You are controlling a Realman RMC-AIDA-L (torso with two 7-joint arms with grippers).
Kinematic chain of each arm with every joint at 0, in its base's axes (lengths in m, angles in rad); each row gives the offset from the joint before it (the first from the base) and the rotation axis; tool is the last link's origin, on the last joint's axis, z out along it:
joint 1: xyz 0 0 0.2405 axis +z
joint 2: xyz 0 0 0 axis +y
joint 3: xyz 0 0 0.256 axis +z
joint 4: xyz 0 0 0 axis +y
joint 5: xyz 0 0 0.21 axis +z
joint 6: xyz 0 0 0 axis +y
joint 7: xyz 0 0 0.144 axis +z
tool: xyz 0 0 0
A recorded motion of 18 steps. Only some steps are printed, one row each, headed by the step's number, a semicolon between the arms.
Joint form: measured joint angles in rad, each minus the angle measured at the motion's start. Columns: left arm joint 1, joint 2, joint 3, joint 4, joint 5, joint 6, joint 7; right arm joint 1, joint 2, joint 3, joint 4, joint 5, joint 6, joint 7.
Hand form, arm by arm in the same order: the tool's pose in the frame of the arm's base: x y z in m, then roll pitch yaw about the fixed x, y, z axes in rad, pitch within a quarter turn. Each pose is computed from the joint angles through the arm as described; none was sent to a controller.
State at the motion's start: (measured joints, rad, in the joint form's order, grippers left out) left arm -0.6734 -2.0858 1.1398 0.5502 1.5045 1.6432 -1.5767; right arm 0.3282 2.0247 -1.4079 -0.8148 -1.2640 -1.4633 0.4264
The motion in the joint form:
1: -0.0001 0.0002 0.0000 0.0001 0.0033 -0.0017 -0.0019; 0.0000 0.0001 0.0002 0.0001 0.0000 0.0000 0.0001
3: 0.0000 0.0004 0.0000 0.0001 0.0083 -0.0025 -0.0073; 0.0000 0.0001 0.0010 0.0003 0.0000 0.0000 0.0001
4: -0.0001 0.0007 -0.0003 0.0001 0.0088 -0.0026 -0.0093; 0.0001 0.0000 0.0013 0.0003 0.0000 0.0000 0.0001
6: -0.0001 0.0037 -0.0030 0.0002 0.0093 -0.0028 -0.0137; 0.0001 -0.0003 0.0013 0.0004 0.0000 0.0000 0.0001
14: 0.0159 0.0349 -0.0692 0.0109 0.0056 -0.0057 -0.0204; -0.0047 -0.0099 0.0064 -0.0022 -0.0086 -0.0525 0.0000
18: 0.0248 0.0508 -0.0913 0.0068 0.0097 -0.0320 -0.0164; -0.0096 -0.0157 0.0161 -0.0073 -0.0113 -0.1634 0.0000
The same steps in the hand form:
1: -0.1538 0.3298 -0.0396 2.7695 -0.6609 0.5821; 0.2110 0.2972 -0.0186 -2.4913 0.3921 0.7378
3: -0.1544 0.3296 -0.0401 2.7679 -0.6541 0.5865; 0.2111 0.2972 -0.0184 -2.4907 0.3919 0.7375
4: -0.1545 0.3297 -0.0400 2.7672 -0.6531 0.5884; 0.2111 0.2973 -0.0184 -2.4905 0.3917 0.7376
6: -0.1552 0.3305 -0.0386 2.7689 -0.6524 0.5919; 0.2112 0.2973 -0.0183 -2.4906 0.3915 0.7374
14: -0.1664 0.3418 -0.0171 2.8344 -0.7026 0.5973; 0.2120 0.2907 -0.0141 -2.5074 0.4149 0.7627
18: -0.1755 0.3478 -0.0099 2.8896 -0.7130 0.5973; 0.2080 0.2772 -0.0075 -2.5200 0.4848 0.8265

